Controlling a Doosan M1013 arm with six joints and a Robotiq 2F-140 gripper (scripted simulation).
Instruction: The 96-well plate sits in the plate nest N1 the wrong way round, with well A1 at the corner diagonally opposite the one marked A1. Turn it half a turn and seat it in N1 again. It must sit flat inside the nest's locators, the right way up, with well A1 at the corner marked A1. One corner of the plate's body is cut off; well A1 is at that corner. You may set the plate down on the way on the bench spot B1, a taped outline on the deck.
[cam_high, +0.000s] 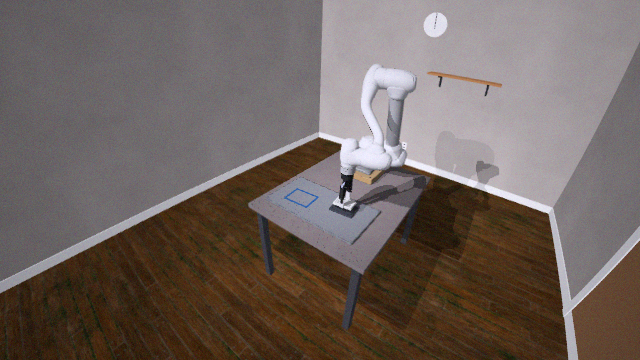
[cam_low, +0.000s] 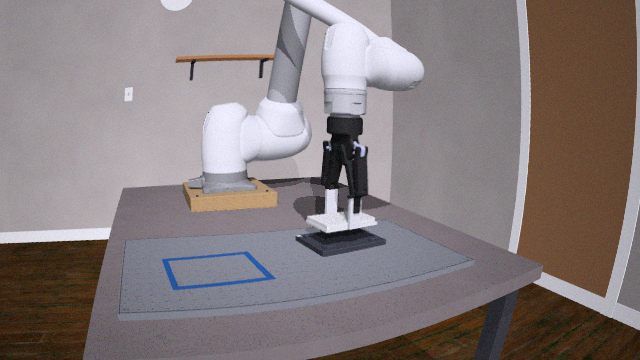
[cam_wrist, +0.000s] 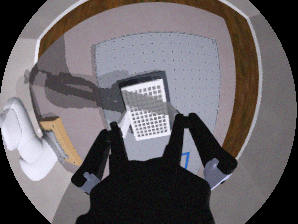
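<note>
Now: the dark plate nest N1 70 mm below my hand. From my hand the other things lie so: white 96-well plate (20 mm below).
</note>
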